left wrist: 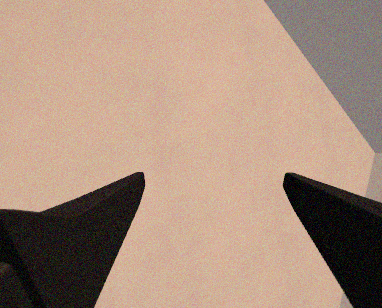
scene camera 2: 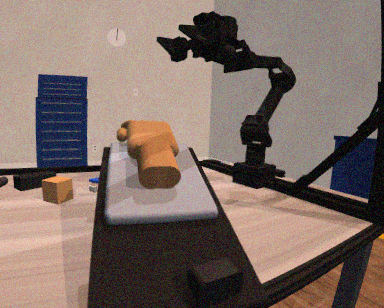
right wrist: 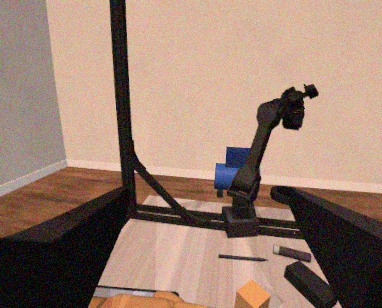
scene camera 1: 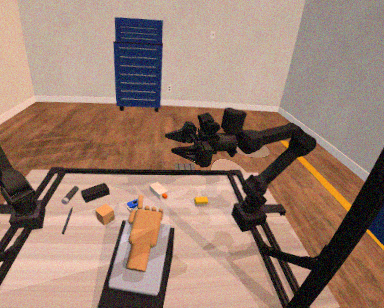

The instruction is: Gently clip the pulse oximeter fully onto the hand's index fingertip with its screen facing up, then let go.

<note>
The left gripper is open and holds nothing. The right gripper is open and holds nothing. The table carries an orange cube.
The right gripper shows as well in the right wrist view and in scene camera 1.
</note>
